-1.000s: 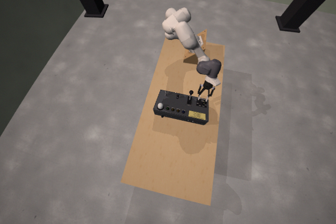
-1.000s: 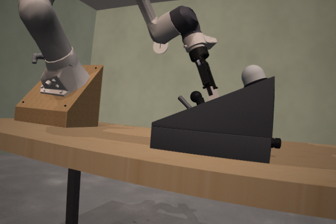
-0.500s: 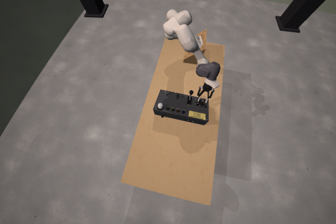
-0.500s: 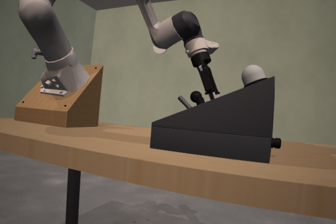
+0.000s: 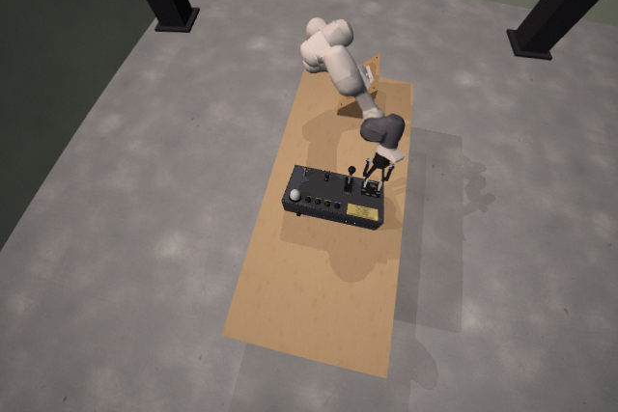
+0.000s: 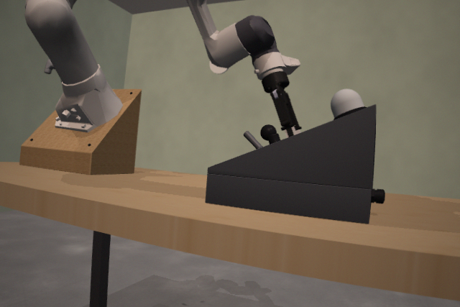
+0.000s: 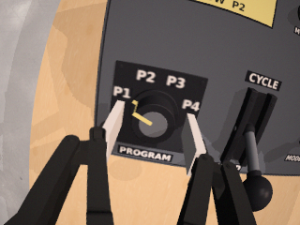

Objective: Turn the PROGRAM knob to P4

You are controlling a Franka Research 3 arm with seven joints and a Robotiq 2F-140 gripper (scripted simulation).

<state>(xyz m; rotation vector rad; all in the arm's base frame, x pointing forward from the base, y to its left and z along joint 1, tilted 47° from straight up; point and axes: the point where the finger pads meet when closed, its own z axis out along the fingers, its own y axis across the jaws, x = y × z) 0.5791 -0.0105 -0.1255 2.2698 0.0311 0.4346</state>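
The black ball lever is 12 cm to the right of my hand, 3 cm behind it and 1 cm below it. The rest, counted from my hand: dark sloped console: 18 cm to the right, 4 cm below, 2 cm ahead; then mode button: 24 cm to the right, 2 cm below, 2 cm behind; then check toggle: 36 cm to the right, 4 cm behind, 3 cm below.
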